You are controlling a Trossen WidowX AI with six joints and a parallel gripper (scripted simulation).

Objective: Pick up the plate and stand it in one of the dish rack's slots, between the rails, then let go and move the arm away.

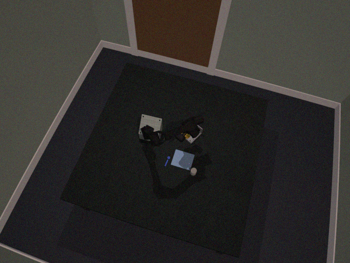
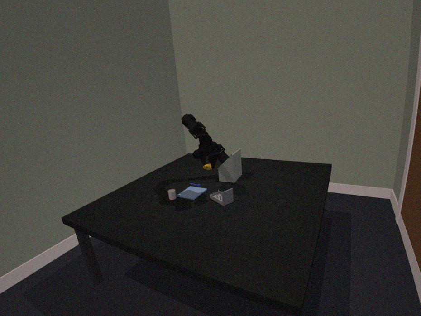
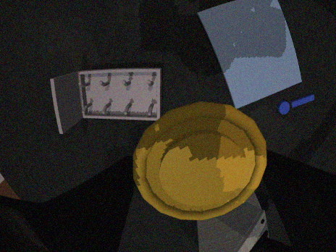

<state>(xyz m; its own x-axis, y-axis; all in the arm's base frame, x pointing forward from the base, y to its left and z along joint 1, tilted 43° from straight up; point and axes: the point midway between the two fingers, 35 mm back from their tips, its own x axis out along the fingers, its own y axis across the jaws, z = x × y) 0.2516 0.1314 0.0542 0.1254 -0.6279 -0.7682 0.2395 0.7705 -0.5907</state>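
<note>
The grey dish rack is 30 mm ahead of my gripper tip, 100 mm to the left of it and 150 mm below it. Also, from my gripper tip: yellow plate 10 mm above; light blue mat 40 mm ahead, 120 mm to the right, 170 mm below; white cup 150 mm ahead, 180 mm to the right, 140 mm below.
</note>
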